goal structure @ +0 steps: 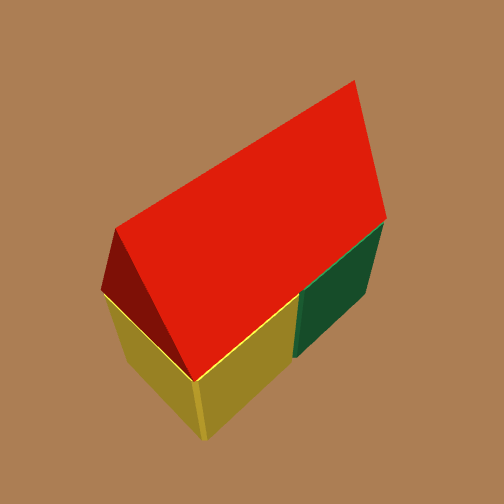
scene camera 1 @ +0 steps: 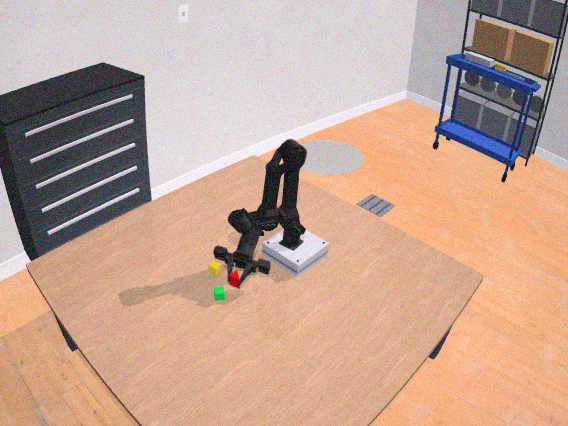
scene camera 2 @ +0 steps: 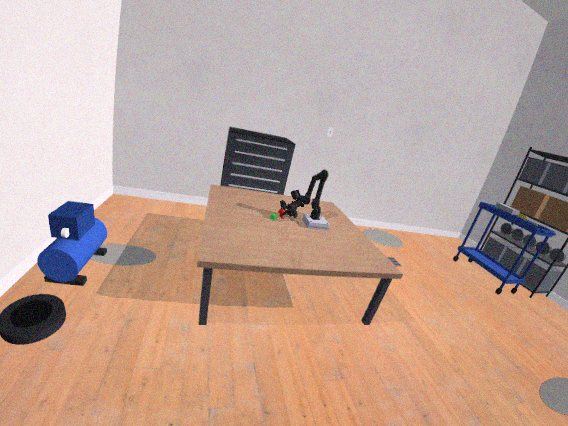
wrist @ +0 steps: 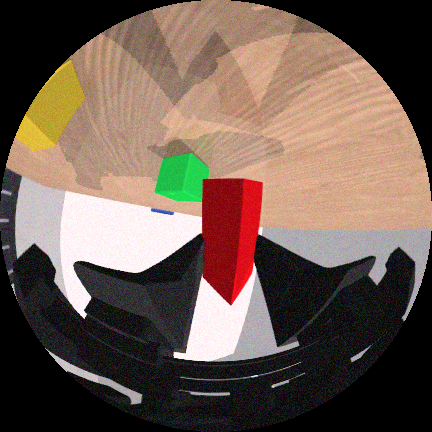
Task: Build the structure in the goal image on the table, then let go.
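Seen in the pictures: gripper, fingertip midpoint: [scene camera 1: 233,283] [scene camera 2: 279,213] [wrist: 228,239]; arm's base at its link origin: [scene camera 1: 291,242] [scene camera 2: 314,217].
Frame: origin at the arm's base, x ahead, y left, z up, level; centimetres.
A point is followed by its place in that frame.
Observation:
My gripper [scene camera 1: 235,281] @[z 0.6, x 29.9, y -1.7 cm] [wrist: 228,239] @[z 0.6, x 29.9, y -1.7 cm] is shut on a red block [scene camera 1: 234,279] @[z 2.1, x 29.5, y -1.6 cm] [scene camera 2: 282,213] [wrist: 223,220] @[z -0.4, x 27.0, y -3.7 cm], which has a pointed end in the wrist view. The gripper is low over the table; whether the block touches the table I cannot tell. A green cube [scene camera 1: 219,293] @[z -2.4, x 34.2, y -4.2 cm] [scene camera 2: 273,216] @[z -3.0, x 33.8, y -3.7 cm] [wrist: 181,176] @[z -3.4, x 31.1, y -5.5 cm] sits on the table [scene camera 1: 280,350] @[z -5.5, x 39.4, y 23.6 cm] [scene camera 2: 250,250] @[z -5.5, x 61.7, y 42.2 cm] [wrist: 350,150] @[z -5.6, x 22.2, y 2.5 cm], close to the red block and apart from it in scene camera 1. A yellow cube [scene camera 1: 215,268] @[z -2.5, x 25.7, y -13.3 cm] [wrist: 57,110] sits on the table on the other side, near the left finger; I cannot make it out in scene camera 2.
The arm's white base plate [scene camera 1: 300,252] @[z 0.0, x 2.6, y 5.6 cm] [scene camera 2: 316,222] @[z -0.3, x 2.1, y 7.8 cm] stands on the table beside the gripper. A dark drawer cabinet [scene camera 1: 90,160] [scene camera 2: 257,160] stands behind the table. A blue cart [scene camera 1: 477,142] [scene camera 2: 492,265] stands on the floor to the right, and a blue compressor [scene camera 2: 75,255] to the left.

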